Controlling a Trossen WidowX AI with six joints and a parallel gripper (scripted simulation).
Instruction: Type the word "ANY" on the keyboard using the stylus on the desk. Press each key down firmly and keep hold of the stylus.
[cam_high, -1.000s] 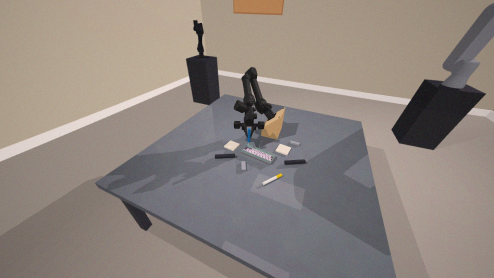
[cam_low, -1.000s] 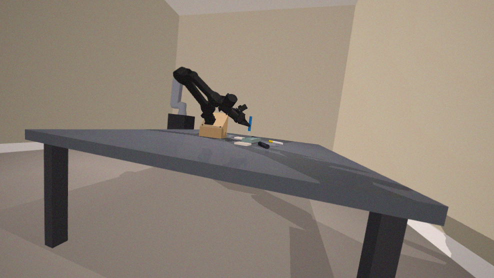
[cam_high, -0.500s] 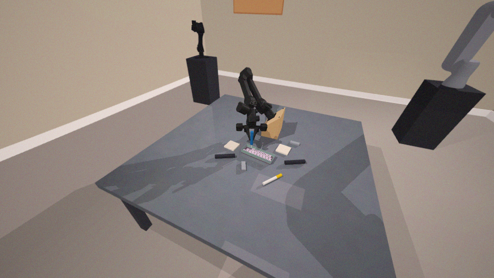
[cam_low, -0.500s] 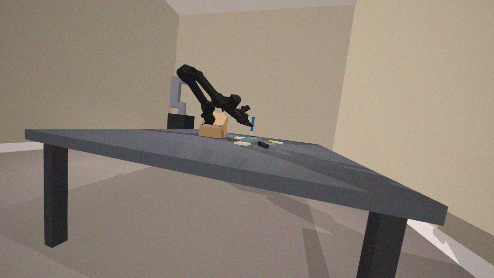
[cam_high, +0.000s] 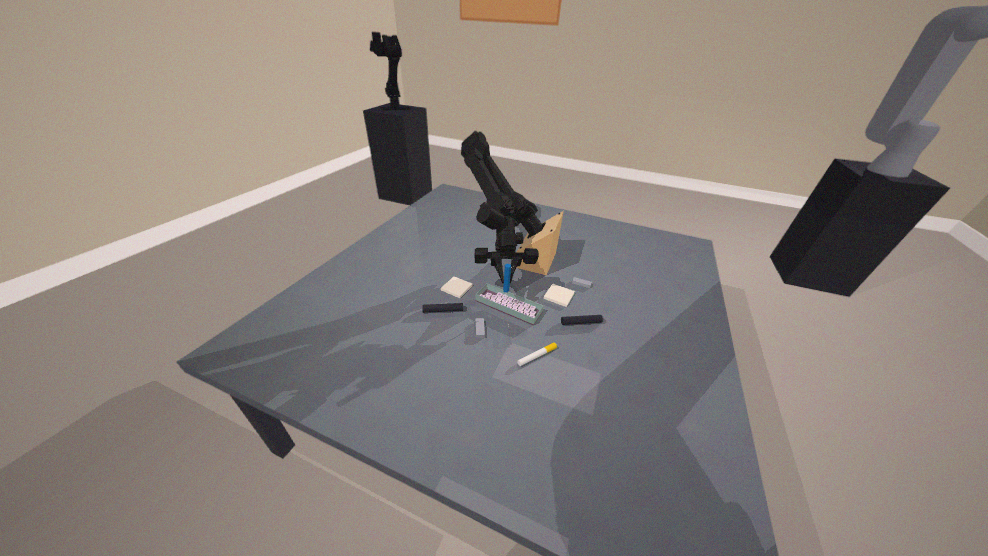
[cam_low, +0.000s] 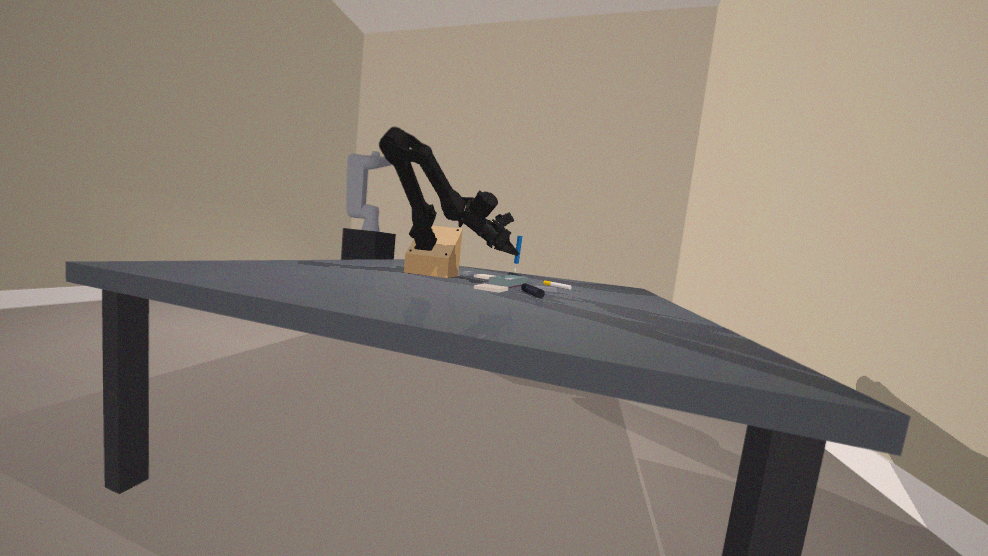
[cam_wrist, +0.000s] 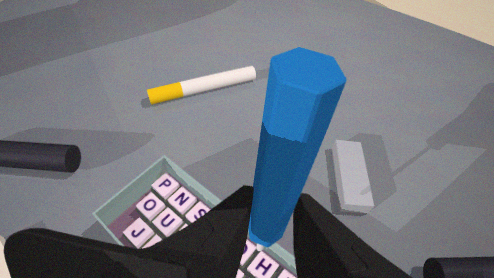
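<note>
The n key is 90 mm below my gripper tip, 70 mm to the left of it and 10 mm ahead of it. Also, from my gripper tip: yellow marker (150 mm to the left, 130 mm ahead, 100 mm below); blue hexagonal stylus (20 mm below); H key (90 mm below, 10 mm to the right).
</note>
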